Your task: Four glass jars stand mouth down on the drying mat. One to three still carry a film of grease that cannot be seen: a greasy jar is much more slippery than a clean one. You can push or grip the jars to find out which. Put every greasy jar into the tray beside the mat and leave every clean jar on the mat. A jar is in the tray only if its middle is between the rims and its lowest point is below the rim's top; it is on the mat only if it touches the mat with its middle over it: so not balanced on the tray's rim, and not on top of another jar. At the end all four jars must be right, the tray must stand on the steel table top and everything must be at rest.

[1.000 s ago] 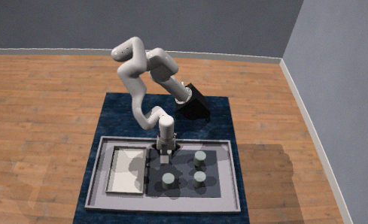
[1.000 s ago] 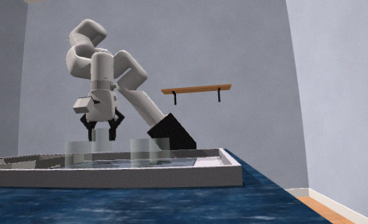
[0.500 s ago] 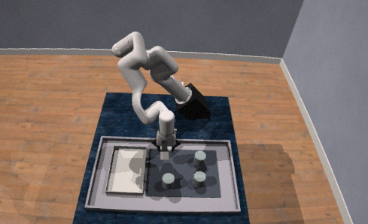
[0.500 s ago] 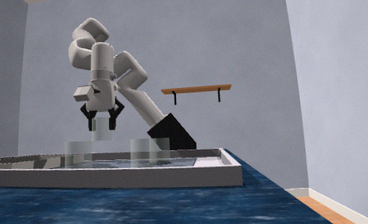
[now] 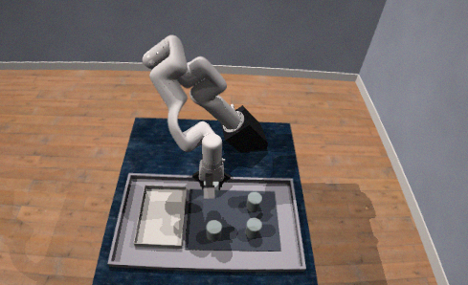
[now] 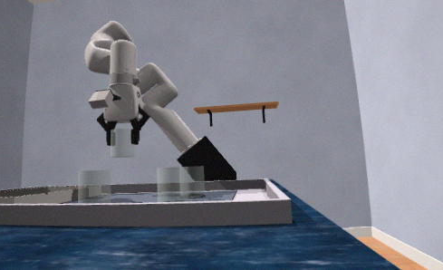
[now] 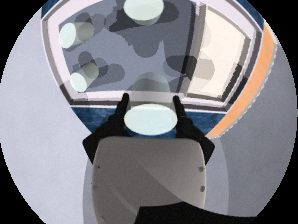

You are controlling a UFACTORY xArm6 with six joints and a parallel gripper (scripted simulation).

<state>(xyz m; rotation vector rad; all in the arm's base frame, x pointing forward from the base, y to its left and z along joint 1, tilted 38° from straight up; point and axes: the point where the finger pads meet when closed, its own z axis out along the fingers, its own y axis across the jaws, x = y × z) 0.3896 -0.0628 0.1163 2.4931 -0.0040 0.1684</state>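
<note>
My gripper is now 22 cm to the left of the pale tray, 15 cm above it and 6 cm short of it. From my hand the other things lie so: dark drying mat: 16 cm below, 10 cm to the left, 8 cm ahead.
</note>
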